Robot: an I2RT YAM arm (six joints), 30 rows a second.
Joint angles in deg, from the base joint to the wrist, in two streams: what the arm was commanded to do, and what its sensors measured. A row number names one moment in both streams.
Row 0, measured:
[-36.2, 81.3, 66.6, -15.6, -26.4, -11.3]
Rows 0 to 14, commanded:
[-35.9, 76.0, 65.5, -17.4, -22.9, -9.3]
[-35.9, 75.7, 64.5, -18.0, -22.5, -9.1]
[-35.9, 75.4, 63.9, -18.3, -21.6, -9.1]
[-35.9, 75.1, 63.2, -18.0, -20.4, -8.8]
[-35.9, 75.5, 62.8, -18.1, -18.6, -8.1]
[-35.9, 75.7, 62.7, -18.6, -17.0, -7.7]
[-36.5, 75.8, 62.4, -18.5, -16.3, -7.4]
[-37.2, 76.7, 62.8, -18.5, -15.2, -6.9]
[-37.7, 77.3, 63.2, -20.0, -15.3, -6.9]
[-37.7, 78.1, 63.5, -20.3, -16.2, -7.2]
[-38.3, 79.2, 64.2, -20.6, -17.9, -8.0]
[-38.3, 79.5, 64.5, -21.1, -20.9, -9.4]
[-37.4, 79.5, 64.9, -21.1, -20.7, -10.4]
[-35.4, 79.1, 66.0, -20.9, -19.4, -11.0]
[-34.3, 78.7, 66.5, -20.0, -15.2, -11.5]
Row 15, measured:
[-37.3, 79.8, 62.7, -21.6, -18.0, -8.5]
